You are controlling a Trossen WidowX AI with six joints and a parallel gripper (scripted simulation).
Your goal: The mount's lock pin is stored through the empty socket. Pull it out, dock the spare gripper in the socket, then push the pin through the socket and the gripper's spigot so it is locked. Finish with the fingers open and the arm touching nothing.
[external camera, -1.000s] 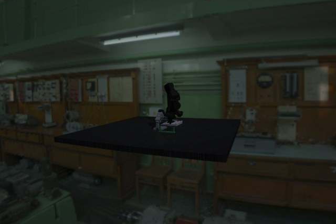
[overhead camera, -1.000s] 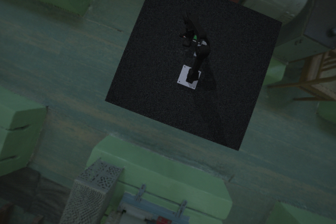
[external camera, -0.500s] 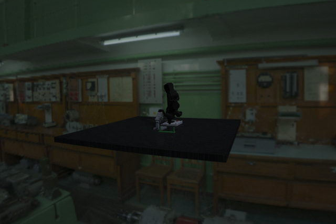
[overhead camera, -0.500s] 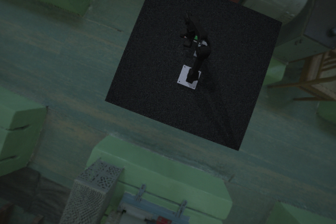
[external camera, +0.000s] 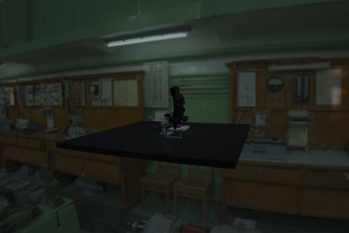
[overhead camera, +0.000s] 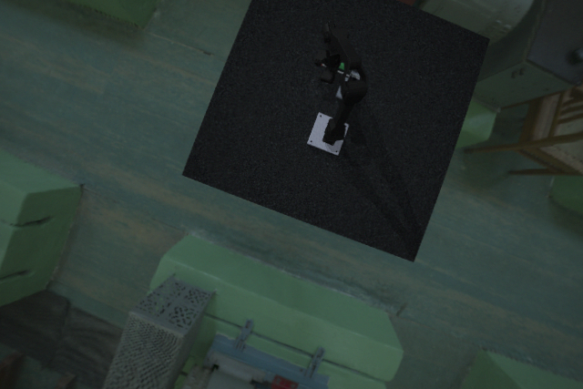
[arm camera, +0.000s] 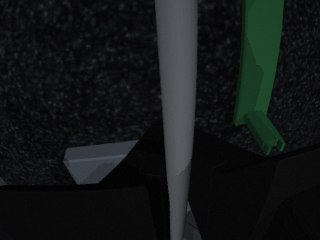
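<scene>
Right now my gripper tip is 9 cm to the left of the mount and 1 cm past it. From my gripper tip the other things lie so: spare gripper 10 cm to the right, 6 cm above, 3 cm behind; green bracket 8 cm ahead, 3 cm below, 2 cm to the left.
</scene>
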